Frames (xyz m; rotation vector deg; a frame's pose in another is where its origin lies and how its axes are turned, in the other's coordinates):
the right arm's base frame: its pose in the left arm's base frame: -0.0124 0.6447 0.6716 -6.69 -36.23 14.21
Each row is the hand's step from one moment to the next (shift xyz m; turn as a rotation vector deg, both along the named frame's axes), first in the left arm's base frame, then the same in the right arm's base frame.
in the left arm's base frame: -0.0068 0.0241 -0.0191 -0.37 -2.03 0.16
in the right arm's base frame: -0.0098 0.0280 -0.0105 -0.73 -1.91 0.28
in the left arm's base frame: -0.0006 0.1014 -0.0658 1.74 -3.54 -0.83
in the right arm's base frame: -0.0111 0.1099 -0.0491 -0.05 -3.60 -1.82
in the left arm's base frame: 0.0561 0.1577 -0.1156 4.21 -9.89 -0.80
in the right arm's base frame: 0.0195 0.1623 -0.1210 0.21 -10.20 -3.48
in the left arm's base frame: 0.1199 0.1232 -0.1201 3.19 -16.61 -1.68
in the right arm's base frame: 0.0575 0.1176 -0.1639 -2.86 -16.32 -3.79
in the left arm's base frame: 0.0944 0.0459 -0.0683 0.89 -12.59 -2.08
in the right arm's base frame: 0.0467 0.0385 -0.1096 -3.82 -11.93 -2.61
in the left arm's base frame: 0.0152 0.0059 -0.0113 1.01 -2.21 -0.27
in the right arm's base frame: 0.0070 0.0048 -0.0179 0.05 -2.28 -0.89
